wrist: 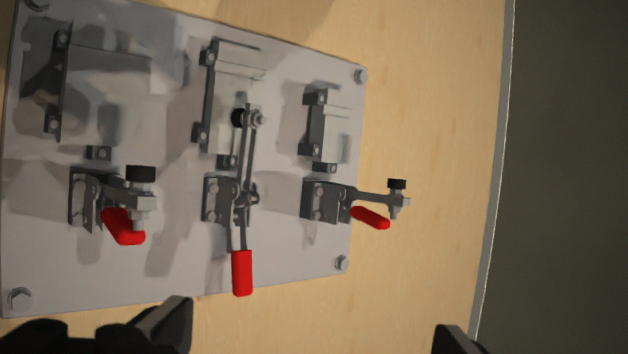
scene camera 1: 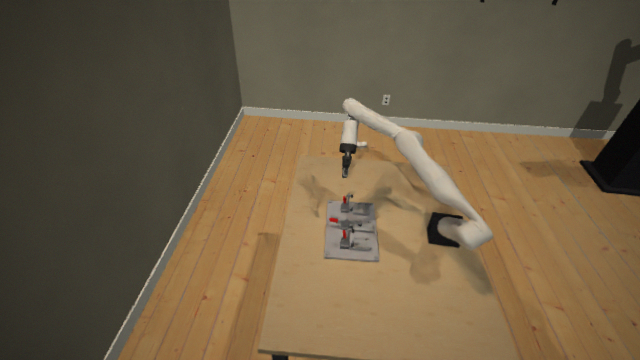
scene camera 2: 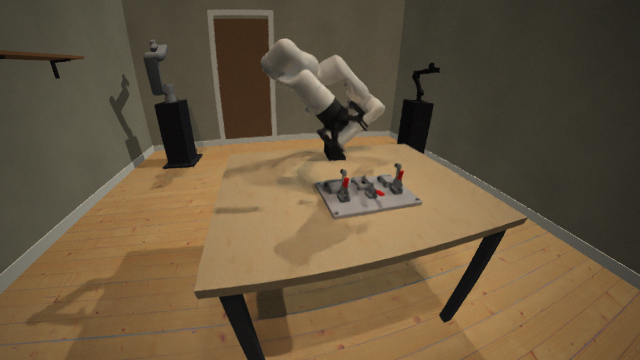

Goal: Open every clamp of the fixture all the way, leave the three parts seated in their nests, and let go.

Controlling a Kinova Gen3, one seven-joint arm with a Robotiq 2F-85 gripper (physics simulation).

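Places are measured from the arm's base along level axes (x back, y up, z left), in metres.
Pixels of known places: gripper, fingertip midpoint: [wrist: 312,339] [scene camera 1: 344,177] [scene camera 2: 355,140]; arm's base, origin of the base link: [scene camera 1: 448,227].
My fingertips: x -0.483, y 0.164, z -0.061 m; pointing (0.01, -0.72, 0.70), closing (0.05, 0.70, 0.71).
Observation:
Ahead of a thing's pixels: the offset from my fingertips to its top centre. "pt": to the spot under its first point. Level surfaces: height alone.
The grey fixture plate [scene camera 1: 332,252] [scene camera 2: 350,210] [wrist: 190,270] carries three red-handled clamps. The left clamp in the wrist view [wrist: 140,200] and the right one @(pt dx +0.048, dy -0.143, dz +0.195 m) [wrist: 370,195] have their arms raised off the parts and handles up. The middle clamp @(dx +0.029, dy -0.167, dz +0.092 m) [scene camera 1: 345,224] [scene camera 2: 372,192] [wrist: 245,195] has its arm lying over its part and its handle stretched out low. The large part @(dx +0.094, dy -0.199, dz -0.024 m) [wrist: 105,95], the middle part @(dx +0.109, dy -0.204, dz +0.085 m) [wrist: 225,95] and the small part @(dx +0.108, dy -0.194, dz +0.196 m) [wrist: 335,132] sit flat against their dark stop blocks. My gripper [scene camera 1: 345,175] [wrist: 312,325] is open and empty, above and beyond the plate's back edge in scene camera 1, touching no clamp.
The plate lies on a wooden table @(dy -0.236 m) [scene camera 1: 390,310] [scene camera 2: 260,250]. The arm's black base block [scene camera 1: 435,235] [scene camera 2: 334,152] stands on the side opposite the handles. Corner bolts @(dx -0.060, dy -0.214, dz -0.062 m) [wrist: 21,299] stick up from the plate. Two other robots stand on black pedestals [scene camera 2: 176,132] [scene camera 2: 415,125] beyond the table.

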